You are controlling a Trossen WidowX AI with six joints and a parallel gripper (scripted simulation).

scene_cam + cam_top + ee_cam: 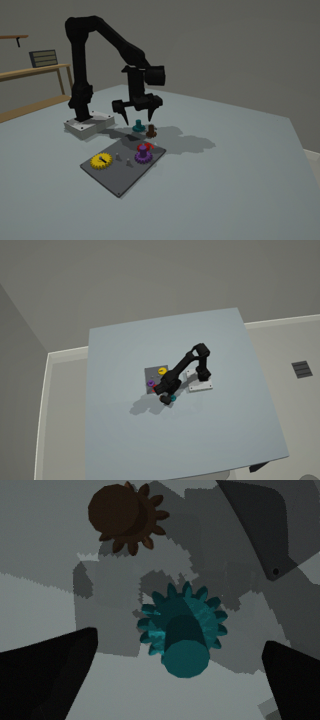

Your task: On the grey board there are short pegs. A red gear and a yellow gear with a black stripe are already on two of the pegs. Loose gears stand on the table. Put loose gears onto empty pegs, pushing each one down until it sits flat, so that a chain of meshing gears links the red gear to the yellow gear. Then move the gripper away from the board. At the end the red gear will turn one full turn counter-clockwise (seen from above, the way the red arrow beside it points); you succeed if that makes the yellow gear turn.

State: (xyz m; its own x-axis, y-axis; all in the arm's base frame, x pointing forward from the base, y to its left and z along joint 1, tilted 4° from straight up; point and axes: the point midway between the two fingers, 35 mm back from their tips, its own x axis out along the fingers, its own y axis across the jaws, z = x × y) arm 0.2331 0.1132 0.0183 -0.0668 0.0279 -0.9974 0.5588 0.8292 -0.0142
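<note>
My gripper tip is now 1 cm above the teal gear. Also, from my gripper tip: red gear 10 cm to the right, 10 cm ahead, 1 cm below; brown gear 7 cm ahead, 1 cm to the right, 1 cm below; red arrow 11 cm ahead, 7 cm to the right, 2 cm below.
</note>
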